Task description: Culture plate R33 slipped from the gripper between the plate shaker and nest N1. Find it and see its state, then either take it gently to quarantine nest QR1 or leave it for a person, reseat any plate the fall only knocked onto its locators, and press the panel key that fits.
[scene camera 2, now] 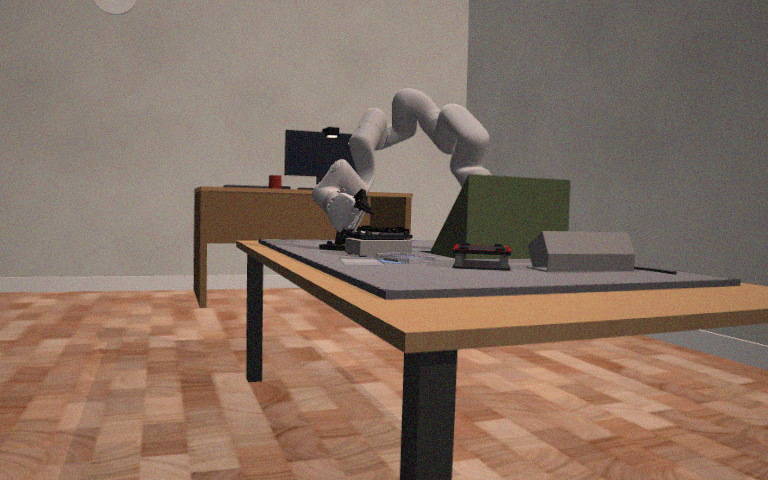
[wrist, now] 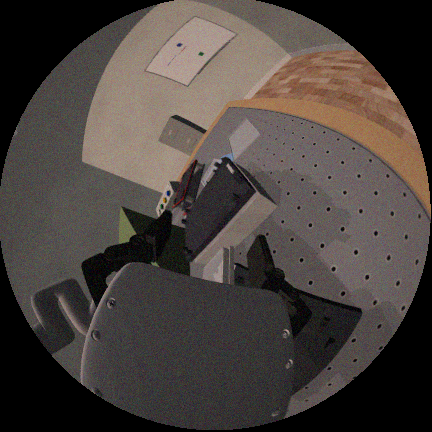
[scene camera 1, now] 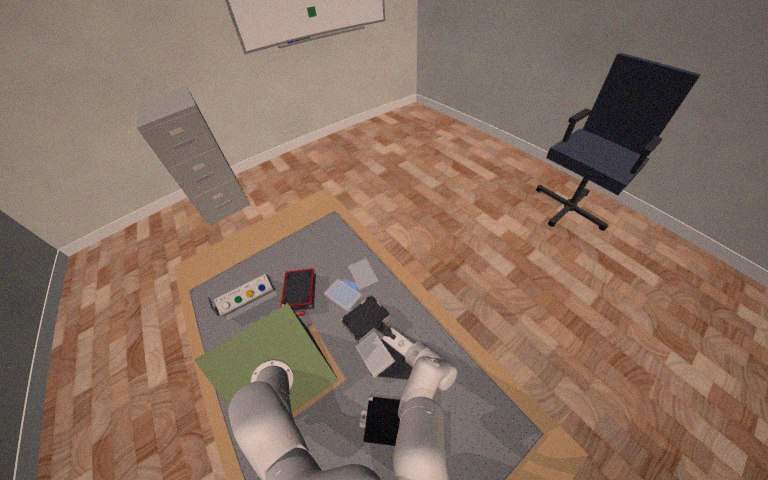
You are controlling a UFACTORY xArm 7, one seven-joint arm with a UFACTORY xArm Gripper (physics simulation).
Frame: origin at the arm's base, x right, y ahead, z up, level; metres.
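Seen in the pictures: gripper, between the fingertips: [scene camera 2: 362, 227] [wrist: 212, 234] [scene camera 1: 380, 325]; arm's base, origin of its link: [scene camera 2: 496, 224] [scene camera 1: 272, 378].
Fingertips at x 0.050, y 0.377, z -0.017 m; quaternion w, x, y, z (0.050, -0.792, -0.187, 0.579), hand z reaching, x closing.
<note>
Pixels of each thing's top centre, then the offset from my fingertips to it. "pt": a spot on its surface instead.
- clear plate, centre of its top: [scene camera 2: 405, 254] [wrist: 212, 174] [scene camera 1: 342, 293] dx -0.219, dy -0.037, dz -0.052 m
- blue patch, a spot on its surface: [wrist: 227, 156] pt dx -0.240, dy +0.019, dz -0.064 m
- grey plate shaker, a spot on its surface: [wrist: 220, 210] pt dx -0.033, dy +0.006, dz -0.012 m
- pale plate, centre of its top: [wrist: 194, 298] [scene camera 1: 373, 351] dx +0.052, dy -0.068, dz -0.013 m
- dark nest, centre of its top: [wrist: 251, 337] [scene camera 1: 396, 357] dx +0.107, dy -0.015, dz -0.043 m
- red-rimmed nest, centre of its top: [scene camera 2: 482, 245] [wrist: 181, 182] [scene camera 1: 297, 286] dx -0.338, dy -0.171, dz -0.021 m
- key panel, centre of its top: [scene camera 2: 582, 231] [scene camera 1: 240, 289] [wrist: 160, 198] dx -0.435, dy -0.365, dz +0.017 m
- black device, centre of its top: [scene camera 2: 378, 226] [scene camera 1: 394, 421] dx +0.257, dy -0.136, dz -0.006 m
A clear plate [scene camera 1: 342, 294] [scene camera 2: 404, 258] lies off any nest, over a blue patch [wrist: 227, 156]; a clear flat piece like its lid [scene camera 1: 362, 272] [scene camera 2: 360, 261] [wrist: 245, 138] lies apart. The grey plate shaker [scene camera 1: 365, 318] [scene camera 2: 377, 245] [wrist: 220, 210] has a dark top. Beside it, a pale plate [scene camera 1: 374, 353] [wrist: 212, 267] sits tilted at the dark nest [scene camera 1: 399, 371] [wrist: 327, 325]. My gripper [scene camera 1: 387, 335] [scene camera 2: 356, 221] [wrist: 212, 234] is open and empty, low beside the shaker, over the tilted plate's side. Its housing hides part of that plate in the wrist view.
The red-rimmed nest [scene camera 1: 298, 287] [scene camera 2: 481, 249] and the key panel [scene camera 1: 243, 295] [scene camera 2: 583, 251] [wrist: 165, 199] stand beyond the shaker. A green sloped block [scene camera 1: 254, 345] [scene camera 2: 518, 217] stands by the arm's base. A black device [scene camera 1: 380, 421] lies partly under the arm.
</note>
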